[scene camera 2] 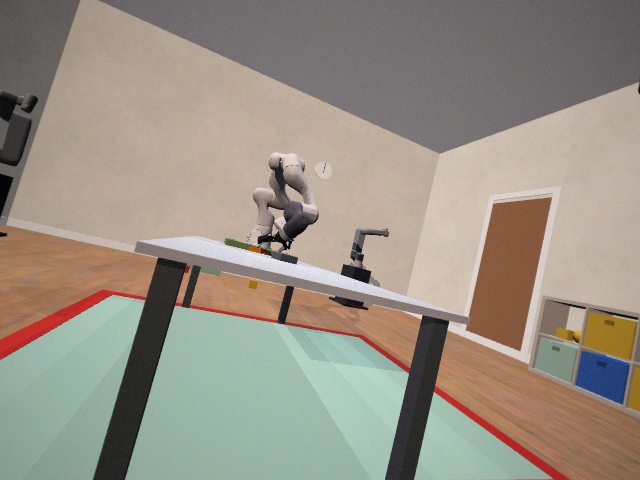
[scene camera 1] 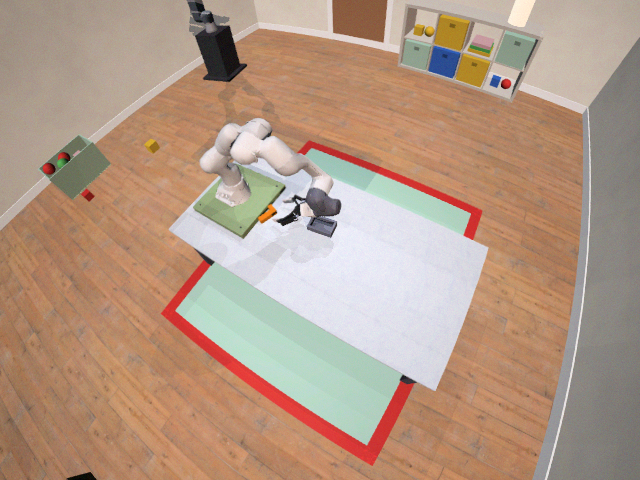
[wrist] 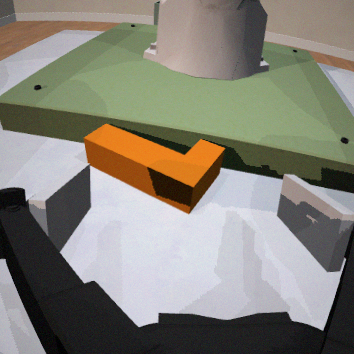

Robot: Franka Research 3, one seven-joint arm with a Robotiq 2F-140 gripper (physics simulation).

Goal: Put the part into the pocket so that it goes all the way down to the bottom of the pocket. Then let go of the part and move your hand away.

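Note:
The orange L-shaped part lies flat on the table beside the front edge of the green base plate. Its short arm points toward the plate in the wrist view. My gripper is wide open and empty, with its fingers apart on the near side of the part, low over the table. The dark grey block with the pocket stands on the table, on the other side of the gripper from the part. The pocket does not show in the wrist view.
The green base plate carries the robot's base and rises just behind the part. The white table extends beyond the pocket block. Shelves and another robot's black pedestal stand far off.

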